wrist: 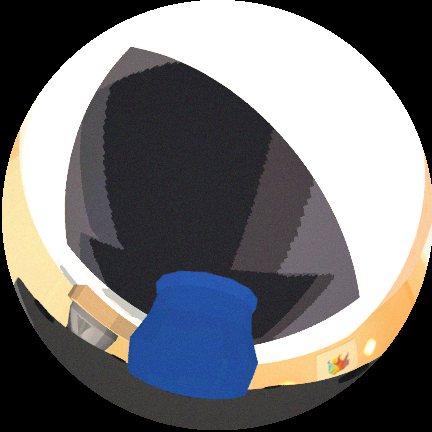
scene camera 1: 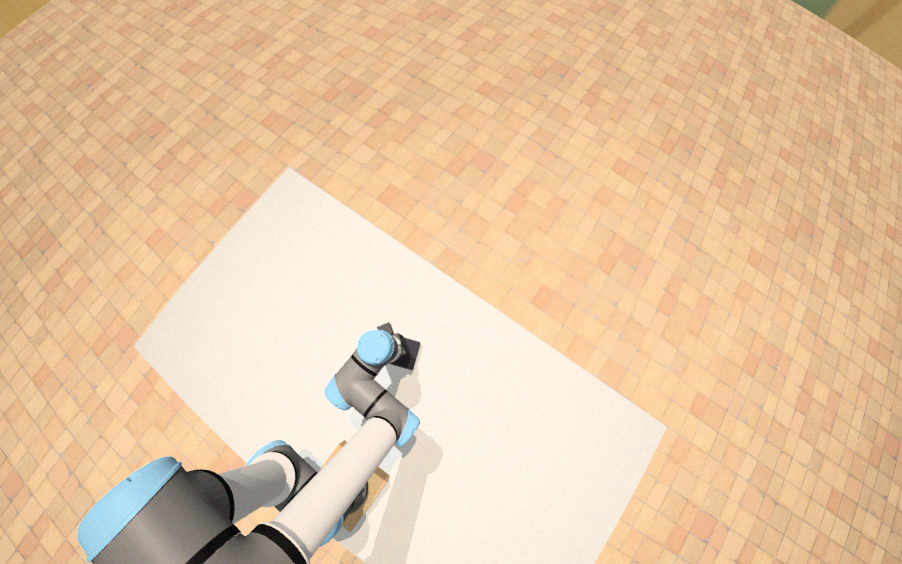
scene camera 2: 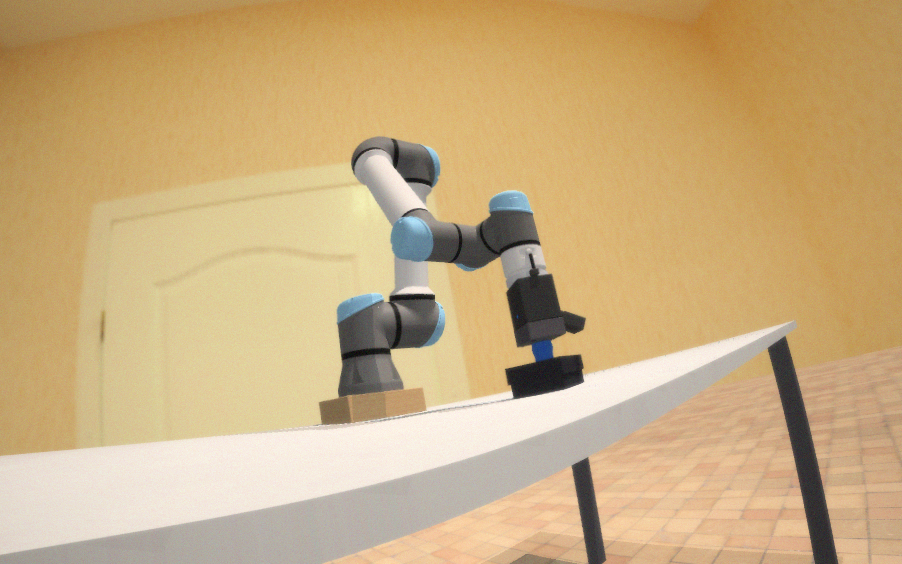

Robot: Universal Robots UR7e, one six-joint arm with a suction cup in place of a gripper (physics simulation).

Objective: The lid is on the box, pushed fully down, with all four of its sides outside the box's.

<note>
I see my suction cup (wrist: 196, 340), a lid (scene camera 2: 558, 365) and a box (scene camera 2: 564, 381).
The lid also shows in the wrist view (wrist: 170, 170).
</note>
